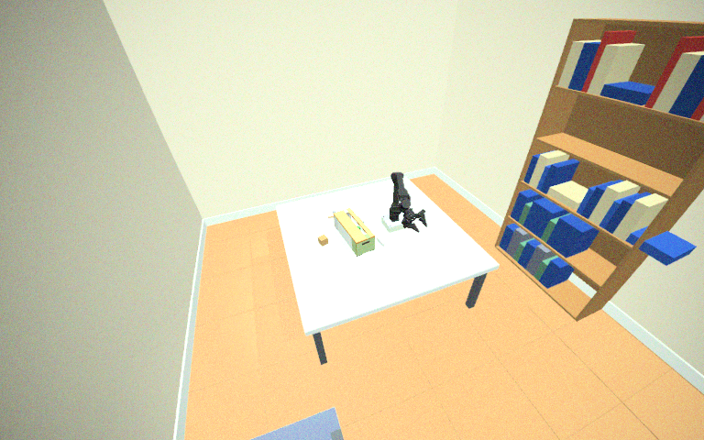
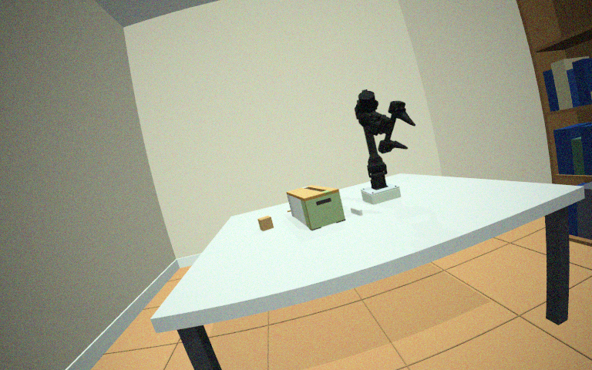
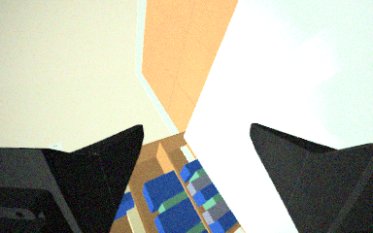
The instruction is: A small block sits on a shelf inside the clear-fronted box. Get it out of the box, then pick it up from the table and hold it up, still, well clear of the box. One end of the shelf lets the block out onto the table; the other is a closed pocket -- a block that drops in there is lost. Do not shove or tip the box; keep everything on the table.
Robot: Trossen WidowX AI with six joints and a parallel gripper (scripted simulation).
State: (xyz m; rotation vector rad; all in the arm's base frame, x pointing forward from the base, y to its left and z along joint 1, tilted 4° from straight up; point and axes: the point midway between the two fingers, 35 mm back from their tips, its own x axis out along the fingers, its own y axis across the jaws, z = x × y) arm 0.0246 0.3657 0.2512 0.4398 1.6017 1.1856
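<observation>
Right now the green block is 360 mm to the right of my gripper tip, 310 mm ahead of it and 180 mm below it. From my gripper tip the other things lie so: box (390 mm to the right, 290 mm ahead, 200 mm below); tan cube (560 mm ahead, 410 mm to the right, 240 mm below).
</observation>
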